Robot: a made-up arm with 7 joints. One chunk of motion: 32 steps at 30 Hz.
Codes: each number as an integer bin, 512 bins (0 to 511) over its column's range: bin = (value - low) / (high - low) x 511, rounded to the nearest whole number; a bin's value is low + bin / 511 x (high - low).
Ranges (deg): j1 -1..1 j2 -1.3..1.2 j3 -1.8..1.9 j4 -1..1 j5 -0.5..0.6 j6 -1.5..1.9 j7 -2..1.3
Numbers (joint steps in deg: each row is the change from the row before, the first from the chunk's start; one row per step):
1: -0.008 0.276 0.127 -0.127 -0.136 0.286 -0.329
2: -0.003 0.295 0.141 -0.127 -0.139 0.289 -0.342
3: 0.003 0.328 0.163 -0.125 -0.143 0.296 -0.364
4: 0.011 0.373 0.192 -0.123 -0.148 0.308 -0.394
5: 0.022 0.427 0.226 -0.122 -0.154 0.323 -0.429
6: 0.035 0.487 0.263 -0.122 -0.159 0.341 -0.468
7: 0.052 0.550 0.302 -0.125 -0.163 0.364 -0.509
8: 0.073 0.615 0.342 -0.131 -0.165 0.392 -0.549
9: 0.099 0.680 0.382 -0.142 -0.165 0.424 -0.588
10: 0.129 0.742 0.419 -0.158 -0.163 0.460 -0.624
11: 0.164 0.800 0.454 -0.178 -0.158 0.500 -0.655
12: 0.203 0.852 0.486 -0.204 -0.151 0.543 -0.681
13: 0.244 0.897 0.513 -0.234 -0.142 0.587 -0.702
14: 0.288 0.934 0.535 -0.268 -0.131 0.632 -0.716
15: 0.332 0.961 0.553 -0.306 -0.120 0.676 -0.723
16: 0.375 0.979 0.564 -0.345 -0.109 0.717 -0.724
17: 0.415 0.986 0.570 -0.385 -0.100 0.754 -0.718
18: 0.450 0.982 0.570 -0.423 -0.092 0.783 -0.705
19: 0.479 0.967 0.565 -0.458 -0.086 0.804 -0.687
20: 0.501 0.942 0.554 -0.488 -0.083 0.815 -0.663
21: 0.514 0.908 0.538 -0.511 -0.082 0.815 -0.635
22: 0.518 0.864 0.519 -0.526 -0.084 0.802 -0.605
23: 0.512 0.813 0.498 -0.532 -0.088 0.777 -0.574
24: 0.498 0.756 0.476 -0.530 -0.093 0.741 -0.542
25: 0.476 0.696 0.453 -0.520 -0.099 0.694 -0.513
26: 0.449 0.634 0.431 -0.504 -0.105 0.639 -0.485
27: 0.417 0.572 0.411 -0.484 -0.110 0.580 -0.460
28: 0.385 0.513 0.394 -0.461 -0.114 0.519 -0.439
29: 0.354 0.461 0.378 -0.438 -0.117 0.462 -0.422
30: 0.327 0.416 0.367 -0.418 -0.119 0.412 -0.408
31: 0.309 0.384 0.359 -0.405 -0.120 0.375 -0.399
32: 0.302 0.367 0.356 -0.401 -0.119 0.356 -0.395
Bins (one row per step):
1: 253 322 266 223 169 268 259
2: 255 326 268 223 168 269 257
3: 256 333 271 224 166 270 253
4: 258 342 275 224 164 272 249
5: 261 353 280 224 161 274 243
6: 264 365 285 224 158 277 237
7: 269 378 290 224 157 280 231
8: 274 391 296 222 156 284 225
9: 281 405 301 219 156 289 219
10: 288 417 306 215 157 295 213
11: 297 429 311 210 159 301 208
12: 307 440 316 203 162 307 204
13: 318 449 319 196 166 314 201
14: 329 457 322 187 171 320 199
15: 340 462 325 177 177 327 198
16: 351 466 326 167 182 333 198
17: 362 467 327 157 186 339 199
18: 370 466 327 147 190 343 201
19: 378 463 327 138 192 346 203
20: 384 458 325 131 194 348 207
21: 387 451 323 125 194 348 211
22: 388 442 320 121 193 346 216
23: 386 432 317 120 191 342 221
24: 383 420 314 120 189 337 226
25: 377 408 311 123 186 330 230
26: 370 395 308 127 183 321 235
27: 362 383 305 132 181 313 238
28: 354 371 303 138 179 303 242
29: 346 360 301 144 178 295 244
30: 339 351 299 149 177 287 247
31: 334 344 298 152 177 282 248
32: 333 341 298 153 177 279 249

